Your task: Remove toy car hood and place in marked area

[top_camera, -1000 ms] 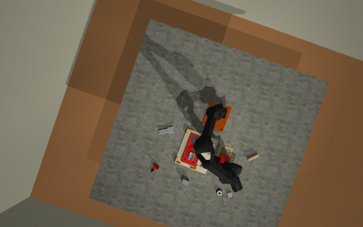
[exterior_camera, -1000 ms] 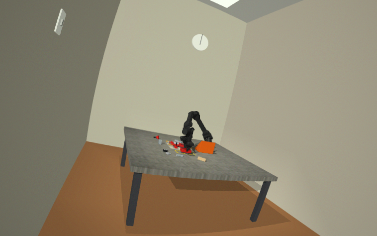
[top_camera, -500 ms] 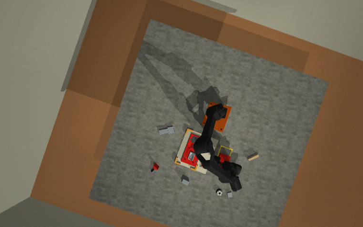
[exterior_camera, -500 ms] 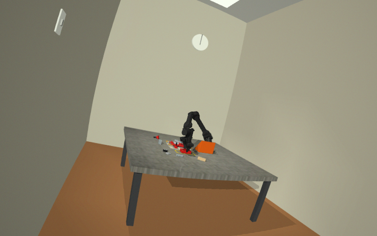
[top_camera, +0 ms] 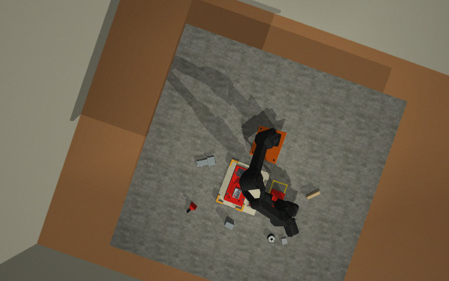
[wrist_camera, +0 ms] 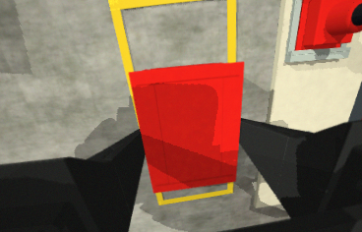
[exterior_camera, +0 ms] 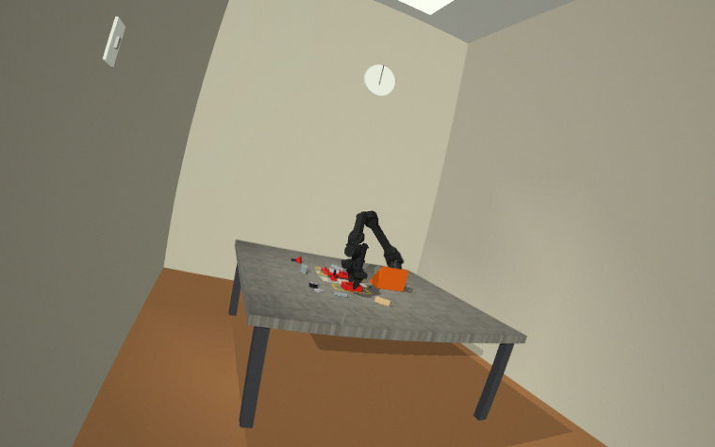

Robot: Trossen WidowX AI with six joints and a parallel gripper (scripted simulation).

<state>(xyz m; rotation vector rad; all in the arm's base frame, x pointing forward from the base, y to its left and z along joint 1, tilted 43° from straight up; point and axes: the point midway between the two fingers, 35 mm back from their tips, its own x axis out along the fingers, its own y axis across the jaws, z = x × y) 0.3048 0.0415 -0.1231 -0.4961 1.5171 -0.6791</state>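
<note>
Now: gripper tip right at the red hood. Round my gripper tip: wheel 22 cm ahead, 4 cm to the left; then wooden block 19 cm to the left, 8 cm behind.
</note>
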